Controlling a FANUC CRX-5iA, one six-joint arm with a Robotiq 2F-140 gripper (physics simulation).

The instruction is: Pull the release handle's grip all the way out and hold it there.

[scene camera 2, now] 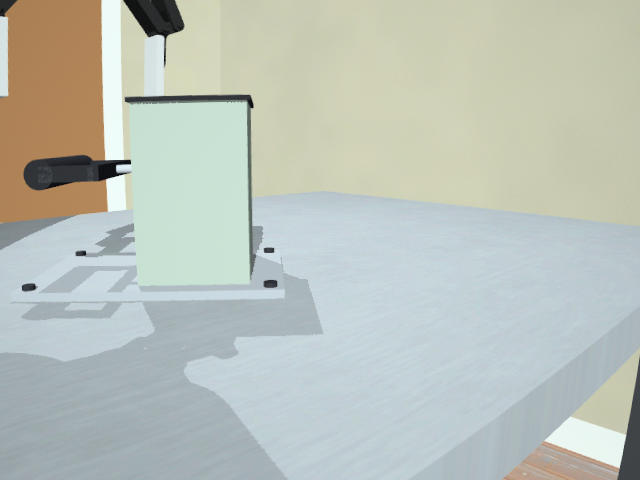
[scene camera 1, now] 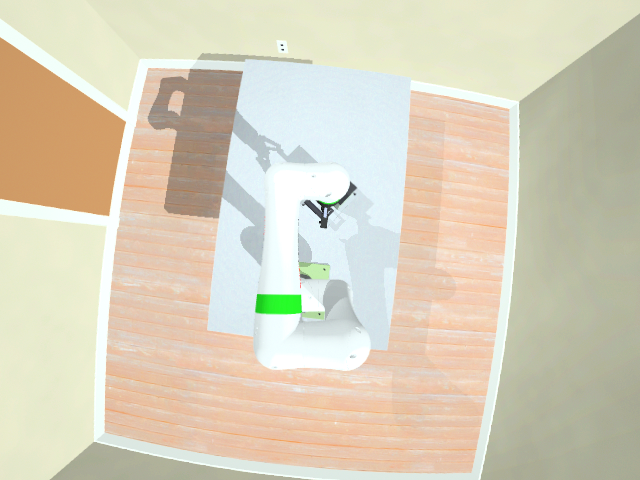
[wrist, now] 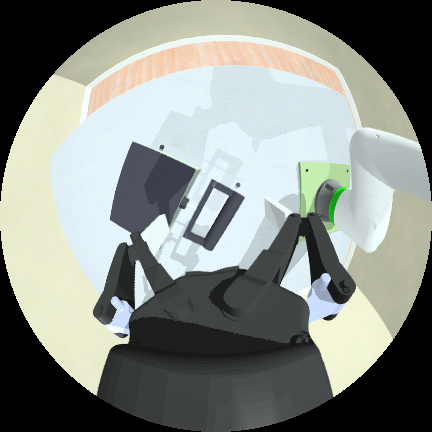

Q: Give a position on a base plate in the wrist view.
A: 208, 171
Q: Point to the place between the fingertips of my gripper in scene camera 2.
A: At 82, 100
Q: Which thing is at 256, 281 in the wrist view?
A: My gripper.
